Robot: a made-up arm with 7 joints. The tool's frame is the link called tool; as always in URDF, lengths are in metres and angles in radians. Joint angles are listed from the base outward. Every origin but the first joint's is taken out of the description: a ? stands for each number. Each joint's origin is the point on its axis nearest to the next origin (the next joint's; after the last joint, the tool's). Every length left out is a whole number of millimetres.
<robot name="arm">
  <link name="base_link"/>
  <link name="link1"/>
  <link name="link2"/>
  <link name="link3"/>
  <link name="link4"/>
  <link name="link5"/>
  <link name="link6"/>
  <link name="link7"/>
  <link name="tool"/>
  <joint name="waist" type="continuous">
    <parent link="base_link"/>
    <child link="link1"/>
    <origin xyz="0 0 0" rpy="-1.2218 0 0"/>
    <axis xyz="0 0 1"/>
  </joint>
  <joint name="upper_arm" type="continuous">
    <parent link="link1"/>
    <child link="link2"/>
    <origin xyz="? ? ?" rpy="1.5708 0 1.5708"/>
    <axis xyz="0 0 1"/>
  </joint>
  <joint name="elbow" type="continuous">
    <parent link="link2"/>
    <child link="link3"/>
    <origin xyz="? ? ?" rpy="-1.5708 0 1.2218"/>
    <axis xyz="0 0 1"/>
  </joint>
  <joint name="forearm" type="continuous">
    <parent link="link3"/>
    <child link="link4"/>
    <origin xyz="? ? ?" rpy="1.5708 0 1.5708"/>
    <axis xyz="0 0 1"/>
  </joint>
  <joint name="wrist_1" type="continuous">
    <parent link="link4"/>
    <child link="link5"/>
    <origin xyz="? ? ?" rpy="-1.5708 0 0"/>
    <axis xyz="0 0 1"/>
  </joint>
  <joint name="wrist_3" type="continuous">
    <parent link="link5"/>
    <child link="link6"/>
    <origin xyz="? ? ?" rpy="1.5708 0 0"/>
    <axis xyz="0 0 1"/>
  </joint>
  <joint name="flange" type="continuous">
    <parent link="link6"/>
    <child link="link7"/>
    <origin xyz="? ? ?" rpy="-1.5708 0 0"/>
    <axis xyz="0 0 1"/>
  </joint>
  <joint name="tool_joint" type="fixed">
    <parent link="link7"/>
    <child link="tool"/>
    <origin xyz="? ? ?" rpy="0 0 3.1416"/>
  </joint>
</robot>
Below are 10 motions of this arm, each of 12 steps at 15 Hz.
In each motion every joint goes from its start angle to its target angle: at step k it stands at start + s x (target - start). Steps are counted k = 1, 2, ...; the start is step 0. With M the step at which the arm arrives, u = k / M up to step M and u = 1 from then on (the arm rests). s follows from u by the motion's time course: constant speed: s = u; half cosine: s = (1 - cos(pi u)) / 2; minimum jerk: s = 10 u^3 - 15 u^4 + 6 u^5.
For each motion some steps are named. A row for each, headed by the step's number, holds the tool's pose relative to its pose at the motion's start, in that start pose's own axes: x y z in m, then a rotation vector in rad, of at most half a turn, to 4 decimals.
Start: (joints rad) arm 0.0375 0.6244 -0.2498 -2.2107 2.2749 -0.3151 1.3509
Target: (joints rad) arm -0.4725 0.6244 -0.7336 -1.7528 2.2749 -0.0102 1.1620
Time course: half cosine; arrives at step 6
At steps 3, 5, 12:
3: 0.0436 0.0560 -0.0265 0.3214 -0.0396 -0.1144
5: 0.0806 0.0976 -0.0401 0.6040 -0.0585 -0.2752
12: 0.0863 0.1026 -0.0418 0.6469 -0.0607 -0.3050

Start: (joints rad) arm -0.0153 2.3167 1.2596 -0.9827 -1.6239 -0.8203 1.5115
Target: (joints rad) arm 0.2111 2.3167 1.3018 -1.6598 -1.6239 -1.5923 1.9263
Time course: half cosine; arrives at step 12
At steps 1, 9, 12:
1: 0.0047 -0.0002 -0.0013 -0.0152 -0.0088 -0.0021
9: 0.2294 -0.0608 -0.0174 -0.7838 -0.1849 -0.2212
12: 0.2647 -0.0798 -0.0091 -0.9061 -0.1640 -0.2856

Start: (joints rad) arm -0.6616 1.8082 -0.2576 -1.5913 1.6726 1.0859 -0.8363
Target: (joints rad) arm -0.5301 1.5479 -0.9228 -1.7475 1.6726 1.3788 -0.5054
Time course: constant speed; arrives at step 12
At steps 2, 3, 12:
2: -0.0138 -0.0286 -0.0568 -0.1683 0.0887 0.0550
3: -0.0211 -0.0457 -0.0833 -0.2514 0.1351 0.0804
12: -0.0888 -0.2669 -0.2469 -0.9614 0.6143 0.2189

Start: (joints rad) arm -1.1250 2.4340 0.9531 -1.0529 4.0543 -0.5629 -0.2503
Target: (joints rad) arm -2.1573 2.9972 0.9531 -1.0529 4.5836 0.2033 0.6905
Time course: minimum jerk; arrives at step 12
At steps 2, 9, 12:
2: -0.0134 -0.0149 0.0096 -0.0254 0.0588 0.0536
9: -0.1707 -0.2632 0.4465 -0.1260 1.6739 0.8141
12: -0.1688 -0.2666 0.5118 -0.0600 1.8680 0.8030

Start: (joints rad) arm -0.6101 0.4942 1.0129 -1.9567 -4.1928 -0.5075 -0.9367
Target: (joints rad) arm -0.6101 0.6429 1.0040 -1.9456 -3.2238 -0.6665 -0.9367
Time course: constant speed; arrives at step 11
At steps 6, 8, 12:
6: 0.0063 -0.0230 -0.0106 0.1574 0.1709 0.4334
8: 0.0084 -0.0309 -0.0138 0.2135 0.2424 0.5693
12: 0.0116 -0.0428 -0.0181 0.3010 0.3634 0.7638

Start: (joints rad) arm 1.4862 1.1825 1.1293 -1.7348 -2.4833 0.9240 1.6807
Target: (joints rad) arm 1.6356 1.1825 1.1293 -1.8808 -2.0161 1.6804 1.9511
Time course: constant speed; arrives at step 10
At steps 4, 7, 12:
4: 0.0188 0.0032 -0.0029 0.3120 0.0600 0.2409
7: 0.0333 0.0059 -0.0042 0.5459 0.1133 0.3972
12: 0.0482 0.0089 -0.0048 0.7800 0.1729 0.5250

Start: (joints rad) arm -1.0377 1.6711 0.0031 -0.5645 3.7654 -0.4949 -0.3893
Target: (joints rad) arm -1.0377 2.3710 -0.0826 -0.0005 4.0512 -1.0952 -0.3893
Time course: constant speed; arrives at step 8
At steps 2, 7, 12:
2: 0.0332 -0.1016 0.0235 -0.1060 -0.2310 0.0826
7: 0.1124 -0.3237 0.1876 -0.3435 -0.6607 0.5031
12: 0.1278 -0.3559 0.2357 -0.3786 -0.7116 0.6177

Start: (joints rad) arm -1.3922 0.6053 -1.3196 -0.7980 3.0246 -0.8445 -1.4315
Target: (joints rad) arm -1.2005 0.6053 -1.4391 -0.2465 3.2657 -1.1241 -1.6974
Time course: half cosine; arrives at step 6
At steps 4, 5, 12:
4: -0.0892 0.1633 -0.0658 0.6557 0.2123 -0.2656
5: -0.1048 0.2074 -0.0703 0.8122 0.2645 -0.3302
12: -0.1097 0.2236 -0.0709 0.8693 0.2835 -0.3533

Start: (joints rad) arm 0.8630 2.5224 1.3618 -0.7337 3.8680 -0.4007 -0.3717
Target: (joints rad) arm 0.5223 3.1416 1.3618 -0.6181 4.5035 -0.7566 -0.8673
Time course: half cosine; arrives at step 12
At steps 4, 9, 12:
4: -0.0834 -0.0331 0.0215 0.0369 0.0896 0.0113
9: -0.2641 -0.1082 0.1341 0.1582 0.3678 -0.0776
12: -0.3014 -0.1224 0.1726 0.1881 0.4463 -0.1270

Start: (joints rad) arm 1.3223 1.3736 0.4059 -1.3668 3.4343 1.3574 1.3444
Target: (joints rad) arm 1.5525 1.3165 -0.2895 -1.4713 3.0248 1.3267 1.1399
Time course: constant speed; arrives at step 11
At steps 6, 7, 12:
6: 0.1539 0.0813 0.0795 -0.0079 -0.4014 0.2865
7: 0.1748 0.1023 0.0942 0.0029 -0.4596 0.3389
12: 0.2397 0.2047 0.1522 0.0765 -0.6579 0.5610

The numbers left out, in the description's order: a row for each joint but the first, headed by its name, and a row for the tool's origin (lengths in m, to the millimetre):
upper_arm: 0 0 0
elbow: 0.201 -0.073 0
forearm: 0 -0.024 0
wrist_1: 0.045 -0.375 0
wrist_3: 0 0 0
flange: 0 0 0
tool: 0 0 0

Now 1 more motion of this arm.
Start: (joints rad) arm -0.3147 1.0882 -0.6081 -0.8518 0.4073 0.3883 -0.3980
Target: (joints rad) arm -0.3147 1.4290 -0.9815 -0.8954 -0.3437 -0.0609 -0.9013
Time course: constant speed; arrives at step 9
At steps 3, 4, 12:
3: -0.0340 0.0108 0.0035 0.1325 -0.0255 -0.5529
4: -0.0463 0.0145 0.0053 0.1607 -0.0344 -0.7400
12: -0.1153 0.0339 0.0206 0.1692 -0.1120 -1.6746

